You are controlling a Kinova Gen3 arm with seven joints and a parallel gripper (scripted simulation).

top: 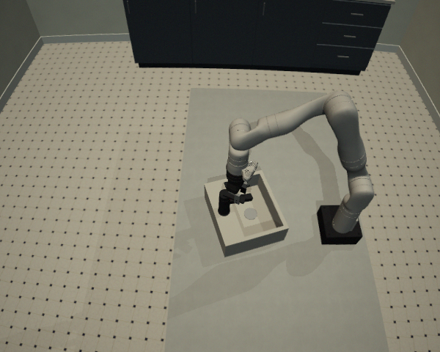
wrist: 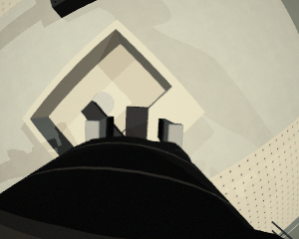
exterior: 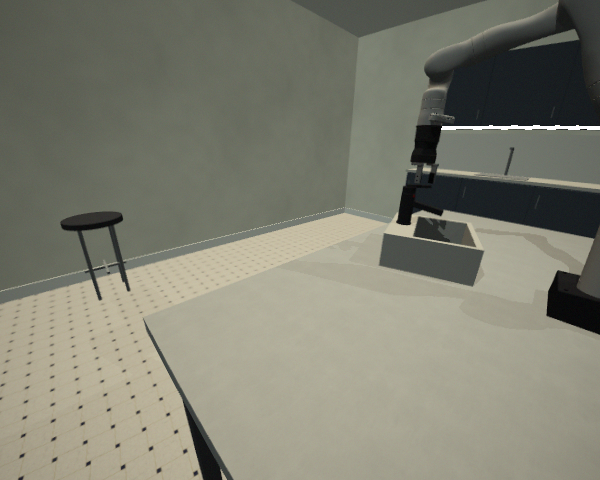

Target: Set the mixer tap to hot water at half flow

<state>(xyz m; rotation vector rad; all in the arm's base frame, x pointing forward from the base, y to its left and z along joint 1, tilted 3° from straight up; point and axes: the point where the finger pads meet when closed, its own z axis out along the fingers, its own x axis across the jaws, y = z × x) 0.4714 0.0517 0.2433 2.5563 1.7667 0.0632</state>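
Now: hand 30 mm above the lever, 20 mm short of it and 10 mm to the left of it. The rest, counted from my hand: sink basin: 260 mm below, 70 mm to the right, 40 mm behind.
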